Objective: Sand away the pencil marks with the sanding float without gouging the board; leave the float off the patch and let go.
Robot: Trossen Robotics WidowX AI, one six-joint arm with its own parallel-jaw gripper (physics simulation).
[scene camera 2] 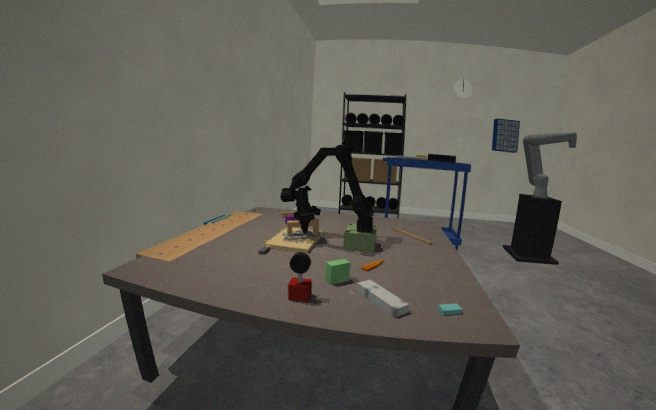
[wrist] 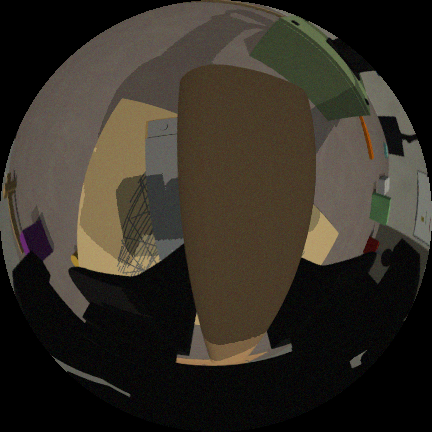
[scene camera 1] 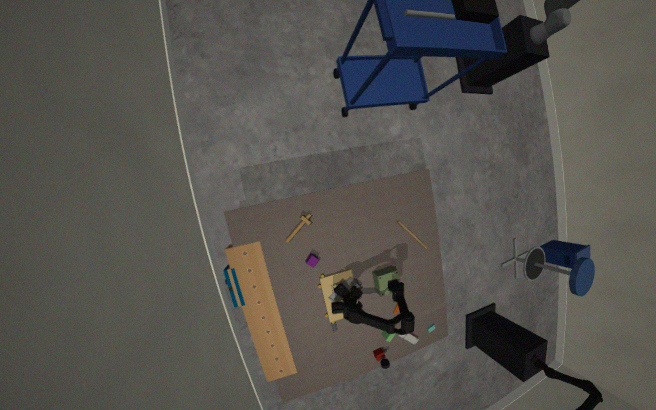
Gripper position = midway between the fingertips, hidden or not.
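Sanding float (wrist: 232, 176): in the grip of my gripper (wrist: 223, 236), still resting on a pale wooden board (wrist: 117, 161). Red block with black knob (scene camera 2: 299, 289): on the table.
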